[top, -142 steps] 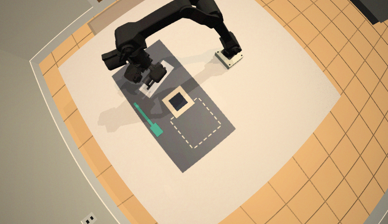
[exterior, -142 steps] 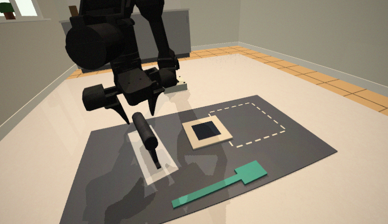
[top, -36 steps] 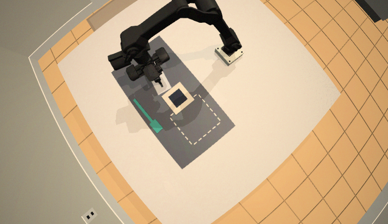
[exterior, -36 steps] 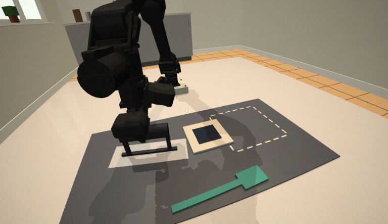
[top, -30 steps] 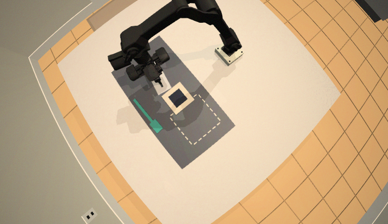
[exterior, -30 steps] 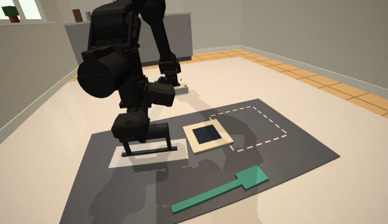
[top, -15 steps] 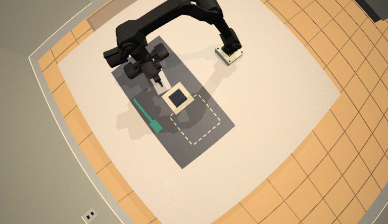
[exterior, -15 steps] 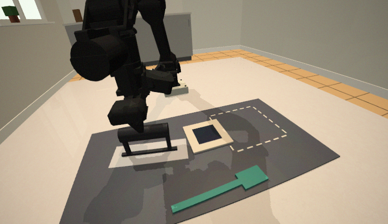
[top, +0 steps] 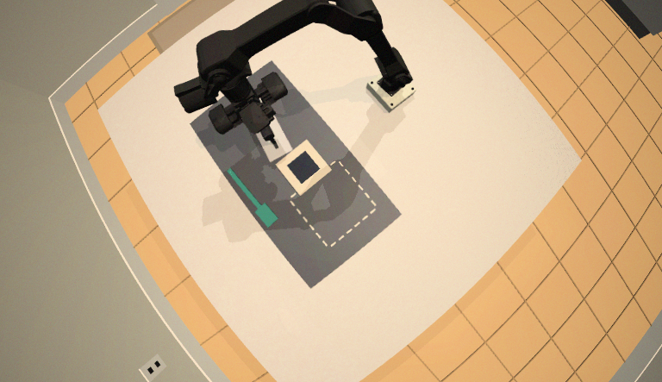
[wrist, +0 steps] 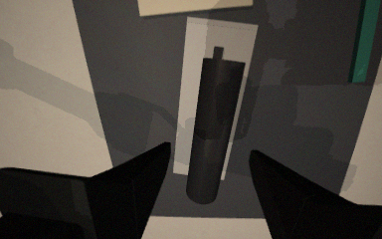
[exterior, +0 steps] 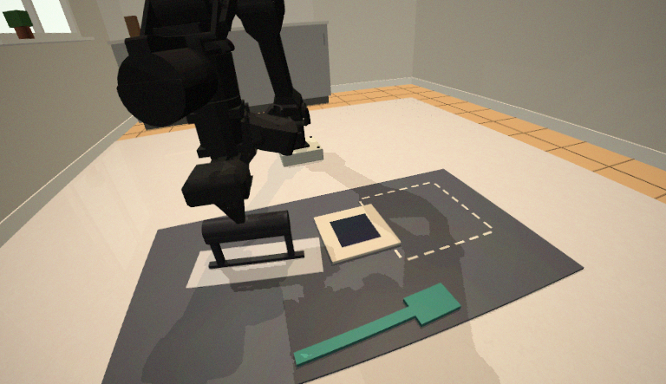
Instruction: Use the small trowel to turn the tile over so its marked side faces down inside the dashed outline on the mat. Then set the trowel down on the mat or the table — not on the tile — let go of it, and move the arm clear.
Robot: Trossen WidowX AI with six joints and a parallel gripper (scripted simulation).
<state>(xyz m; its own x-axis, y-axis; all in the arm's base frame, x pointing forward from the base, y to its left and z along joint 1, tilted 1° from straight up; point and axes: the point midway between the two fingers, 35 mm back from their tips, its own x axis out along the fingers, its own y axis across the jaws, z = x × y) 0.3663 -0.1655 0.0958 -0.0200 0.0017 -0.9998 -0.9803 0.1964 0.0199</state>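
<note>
My gripper tip is 130 mm to the right of the grey mat, 120 mm above it and 30 mm short of it. The rest, counted from my gripper tip: tile: 170 mm to the left, 100 mm below; then green trowel: 170 mm ahead, 140 mm to the left, 100 mm below.
</note>
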